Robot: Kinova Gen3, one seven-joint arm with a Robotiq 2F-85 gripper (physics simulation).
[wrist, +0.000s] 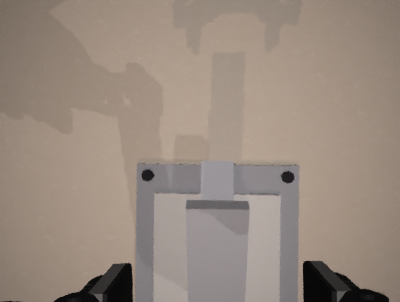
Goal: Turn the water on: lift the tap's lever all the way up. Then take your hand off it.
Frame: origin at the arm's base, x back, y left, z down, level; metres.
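Where they show: gripper, between the fingertips: [217, 285].
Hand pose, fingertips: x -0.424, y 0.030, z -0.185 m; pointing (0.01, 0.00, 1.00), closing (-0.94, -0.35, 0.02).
Things, the pixels of their top centre, and the offset from my fingertips. "*": a spot on its surface instead. Level surfaces: height alone.
- tap's lever, a spot on its surface: [217, 255] * dz +0.060, dx +0.001, dy -0.004 m
- narrower light grey bar, a spot on its surface: [217, 180] * dz +0.169, dx -0.012, dy +0.028 m
- grey frame, a spot on its surface: [145, 225] * dz +0.241, dx +0.078, dy +0.007 m
- pale panel, a spot on its surface: [265, 240] * dz +0.235, dx -0.033, dy -0.052 m
- plain beige surface, height of its surface: dz +0.249 m
The tap's lever [217, 255] shows as a wide grey block at the bottom centre of the wrist view, with a darker end face at its upper edge. A narrower light grey bar [217, 180] shows just beyond that end. My gripper [217, 285] is open and empty. Its black fingers stand far apart at the lower left and lower right, with a wide gap between each finger and the lever. The lower part of the lever is cut off by the view's edge. How high the lever stands is hard to tell from this angle.
A grey frame [145, 225] with a dark round spot in each upper corner surrounds a pale panel [265, 240] behind the lever. A plain beige surface [345, 125] lies around the frame. Shadows of the arm and gripper fall across its upper part.
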